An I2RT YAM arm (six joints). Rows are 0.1 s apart.
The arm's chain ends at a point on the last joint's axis. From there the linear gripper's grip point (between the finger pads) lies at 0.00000 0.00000 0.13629 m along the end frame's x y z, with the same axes.
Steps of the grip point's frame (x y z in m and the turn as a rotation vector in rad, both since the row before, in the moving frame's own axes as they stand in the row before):
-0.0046 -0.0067 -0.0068 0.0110 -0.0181 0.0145
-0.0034 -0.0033 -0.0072 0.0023 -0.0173 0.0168
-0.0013 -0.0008 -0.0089 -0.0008 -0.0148 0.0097
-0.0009 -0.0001 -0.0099 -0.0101 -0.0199 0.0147
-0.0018 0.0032 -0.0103 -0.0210 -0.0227 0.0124
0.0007 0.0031 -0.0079 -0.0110 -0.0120 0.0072
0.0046 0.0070 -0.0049 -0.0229 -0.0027 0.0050
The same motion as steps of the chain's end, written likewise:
-0.0021 -0.0052 -0.0068 0.0110 -0.0181 0.0145
-0.0010 -0.0030 -0.0072 0.0023 -0.0173 0.0168
0.0007 -0.0009 -0.0089 -0.0008 -0.0148 0.0097
0.0018 -0.0015 -0.0099 -0.0101 -0.0199 0.0147
0.0013 0.0004 -0.0102 -0.0210 -0.0227 0.0124
0.0023 0.0016 -0.0079 -0.0110 -0.0120 0.0072
0.0050 0.0039 -0.0049 -0.0229 -0.0027 0.0050

